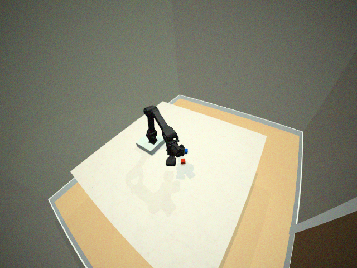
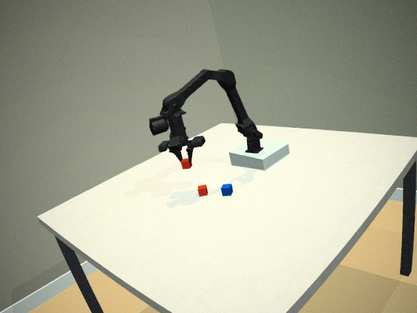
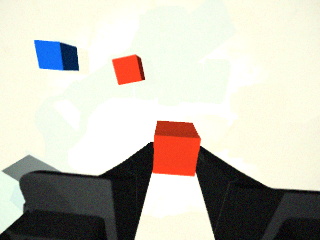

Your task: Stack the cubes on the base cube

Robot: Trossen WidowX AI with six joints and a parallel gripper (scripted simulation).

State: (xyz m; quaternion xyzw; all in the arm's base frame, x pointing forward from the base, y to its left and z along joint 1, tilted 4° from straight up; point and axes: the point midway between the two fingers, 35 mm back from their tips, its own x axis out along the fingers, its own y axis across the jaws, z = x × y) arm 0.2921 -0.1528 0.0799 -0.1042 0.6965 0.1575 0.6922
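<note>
Right now the blue base cube is 10 mm ahead of my gripper tip, 180 mm to the left of it and 100 mm below it.
</note>
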